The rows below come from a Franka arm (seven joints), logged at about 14 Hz.
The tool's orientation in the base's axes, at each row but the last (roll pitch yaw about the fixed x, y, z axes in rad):
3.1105, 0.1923, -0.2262
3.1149, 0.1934, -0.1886
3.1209, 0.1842, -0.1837
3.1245, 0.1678, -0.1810
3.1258, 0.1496, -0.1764
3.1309, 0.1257, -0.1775
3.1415, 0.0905, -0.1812
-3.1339, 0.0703, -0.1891
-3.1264, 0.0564, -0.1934
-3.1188, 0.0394, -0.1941
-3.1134, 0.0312, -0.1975
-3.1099, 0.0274, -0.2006
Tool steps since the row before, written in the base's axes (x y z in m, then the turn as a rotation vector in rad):
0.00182, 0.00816, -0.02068, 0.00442, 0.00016, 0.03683
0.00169, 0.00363, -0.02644, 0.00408, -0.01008, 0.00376
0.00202, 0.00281, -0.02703, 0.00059, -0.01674, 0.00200
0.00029, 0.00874, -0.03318, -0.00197, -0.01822, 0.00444
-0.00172, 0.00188, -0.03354, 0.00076, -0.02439, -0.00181
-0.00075, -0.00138, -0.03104, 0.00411, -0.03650, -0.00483
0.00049, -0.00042, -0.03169, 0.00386, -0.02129, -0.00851
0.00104, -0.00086, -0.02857, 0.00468, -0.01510, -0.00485
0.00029, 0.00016, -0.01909, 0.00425, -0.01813, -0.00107
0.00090, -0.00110, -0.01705, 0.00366, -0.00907, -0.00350
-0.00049, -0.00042, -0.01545, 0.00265, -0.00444, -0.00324
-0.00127, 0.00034, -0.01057, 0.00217, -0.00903, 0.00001
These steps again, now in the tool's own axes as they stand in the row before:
0.00390, -0.00899, 0.02004, -0.00285, 0.00000, -0.03699
0.00604, -0.00457, 0.02565, 0.00506, 0.00926, -0.00458
0.00640, -0.00368, 0.02623, 0.00321, 0.01640, -0.00229
0.00427, -0.00921, 0.03278, 0.00058, 0.01835, -0.00429
0.00300, -0.00208, 0.03344, 0.00524, 0.02386, 0.00142
0.00340, 0.00116, 0.03087, 0.01101, 0.03516, 0.00385
0.00342, 0.00032, 0.03151, 0.00837, 0.02025, 0.00779
0.00319, 0.00087, 0.02841, 0.00776, 0.01398, 0.00421
0.00133, 0.00008, 0.01905, 0.00770, 0.01698, 0.00038
0.00177, 0.00129, 0.01697, 0.00547, 0.00827, 0.00310
0.00008, 0.00094, 0.01543, 0.00357, 0.00392, 0.00302
-0.00102, 0.00026, 0.01060, 0.00392, 0.00841, -0.00038

